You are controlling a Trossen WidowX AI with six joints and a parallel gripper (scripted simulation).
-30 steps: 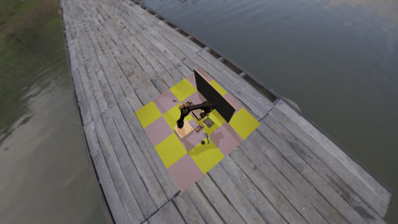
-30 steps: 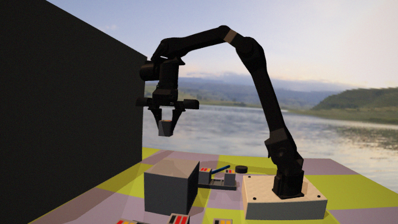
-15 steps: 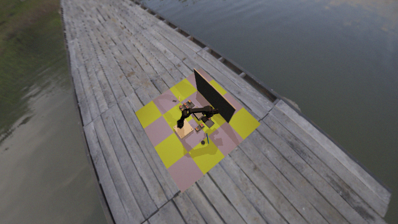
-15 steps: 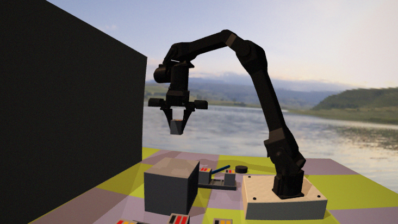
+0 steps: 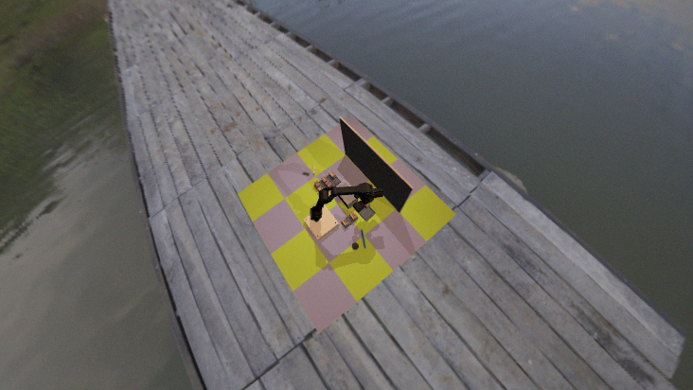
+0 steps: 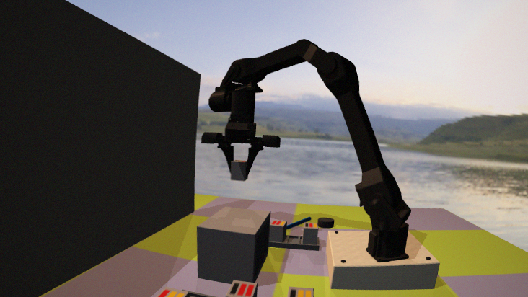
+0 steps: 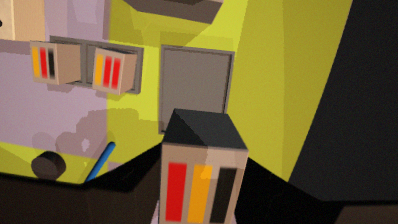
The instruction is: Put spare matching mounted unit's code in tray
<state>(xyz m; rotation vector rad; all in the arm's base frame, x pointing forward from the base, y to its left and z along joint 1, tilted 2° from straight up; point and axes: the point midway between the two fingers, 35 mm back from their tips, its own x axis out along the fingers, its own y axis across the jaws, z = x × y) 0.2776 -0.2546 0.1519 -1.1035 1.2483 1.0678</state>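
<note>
Now: gripper tip 15 cm above the dark tray. Round my gripper tip: mounted unit: 19 cm to the left, 11 cm below; tan spare: 2 cm above; blue pen: 18 cm behind, 15 cm below, 12 cm to the right.
</note>
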